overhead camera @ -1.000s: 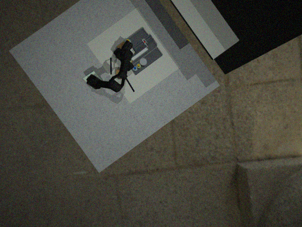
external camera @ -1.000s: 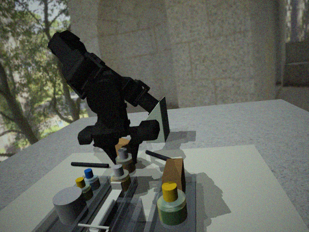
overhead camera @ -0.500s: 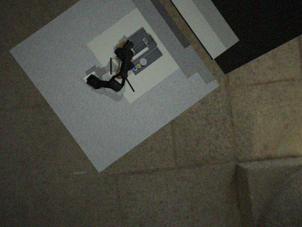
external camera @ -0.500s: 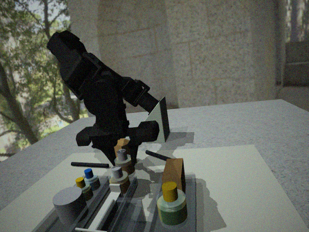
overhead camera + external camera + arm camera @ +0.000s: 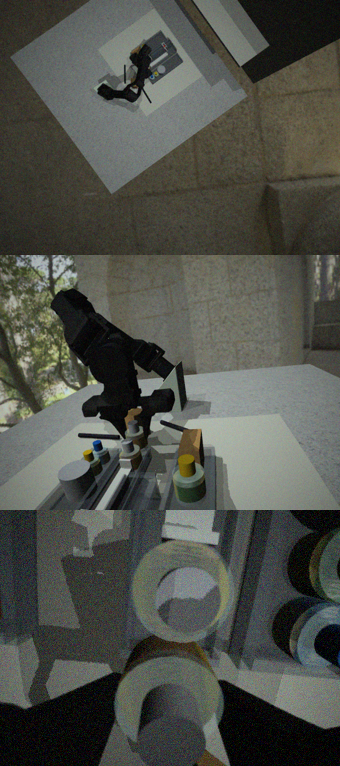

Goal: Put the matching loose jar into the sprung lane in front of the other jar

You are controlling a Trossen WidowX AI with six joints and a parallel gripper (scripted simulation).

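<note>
Now: gripper tip 110 mm short of the grey cylinder, 90 mm to the left of it and 20 mm above it. The rest, counted from my gripper tip: orange box: 60 mm ahead, 120 mm to the left, 10 mm below; sprung lane: 180 mm ahead, 30 mm below.
</note>
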